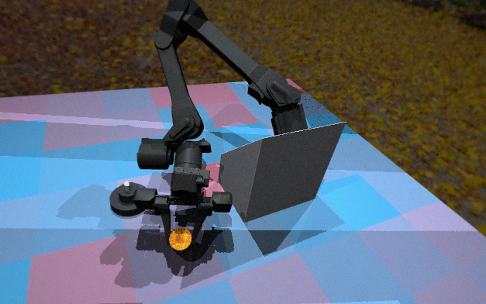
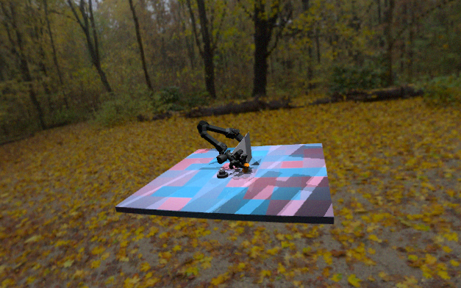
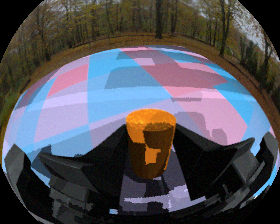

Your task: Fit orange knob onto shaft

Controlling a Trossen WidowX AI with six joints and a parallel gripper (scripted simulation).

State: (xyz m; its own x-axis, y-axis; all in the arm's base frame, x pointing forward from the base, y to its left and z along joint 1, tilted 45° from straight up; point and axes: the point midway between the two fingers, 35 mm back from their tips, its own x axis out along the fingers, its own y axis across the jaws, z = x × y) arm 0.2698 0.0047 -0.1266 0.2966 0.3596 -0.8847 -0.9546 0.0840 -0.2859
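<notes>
Right now the orange knob is 1 cm to the right of my gripper tip. The rest, counted from my gripper tip: round pedestal: 17 cm to the right, 9 cm ahead, 1 cm below.
</notes>
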